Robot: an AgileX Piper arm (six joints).
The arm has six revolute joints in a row. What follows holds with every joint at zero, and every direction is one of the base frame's.
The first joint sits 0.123 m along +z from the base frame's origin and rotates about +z.
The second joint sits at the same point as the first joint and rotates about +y.
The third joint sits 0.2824 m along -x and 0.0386 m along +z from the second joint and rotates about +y.
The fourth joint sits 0.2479 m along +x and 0.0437 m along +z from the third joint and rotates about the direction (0.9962, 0, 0.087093).
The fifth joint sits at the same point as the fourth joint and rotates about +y.
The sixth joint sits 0.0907 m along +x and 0.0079 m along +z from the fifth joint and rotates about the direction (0.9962, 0, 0.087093).
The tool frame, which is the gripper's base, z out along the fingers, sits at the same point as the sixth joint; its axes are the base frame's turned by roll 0, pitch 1.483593 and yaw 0 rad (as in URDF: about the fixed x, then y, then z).
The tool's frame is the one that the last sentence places.
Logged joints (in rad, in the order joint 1, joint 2, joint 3, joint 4, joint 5, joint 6), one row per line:
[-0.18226 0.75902 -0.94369 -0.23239 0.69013 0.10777]
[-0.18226 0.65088 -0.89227 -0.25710 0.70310 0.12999]
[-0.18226 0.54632 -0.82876 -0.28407 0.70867 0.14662]
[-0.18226 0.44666 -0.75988 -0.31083 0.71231 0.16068]
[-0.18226 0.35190 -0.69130 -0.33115 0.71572 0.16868]
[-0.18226 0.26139 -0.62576 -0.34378 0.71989 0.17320]
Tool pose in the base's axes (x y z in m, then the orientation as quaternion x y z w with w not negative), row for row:
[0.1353 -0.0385 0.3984 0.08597 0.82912 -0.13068 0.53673]
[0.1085 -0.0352 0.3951 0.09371 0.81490 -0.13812 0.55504]
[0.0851 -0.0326 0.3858 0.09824 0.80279 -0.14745 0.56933]
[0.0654 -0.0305 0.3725 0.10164 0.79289 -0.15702 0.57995]
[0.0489 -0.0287 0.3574 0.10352 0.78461 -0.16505 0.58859]
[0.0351 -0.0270 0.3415 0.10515 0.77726 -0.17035 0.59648]
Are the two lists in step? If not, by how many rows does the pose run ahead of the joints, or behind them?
They are in step.
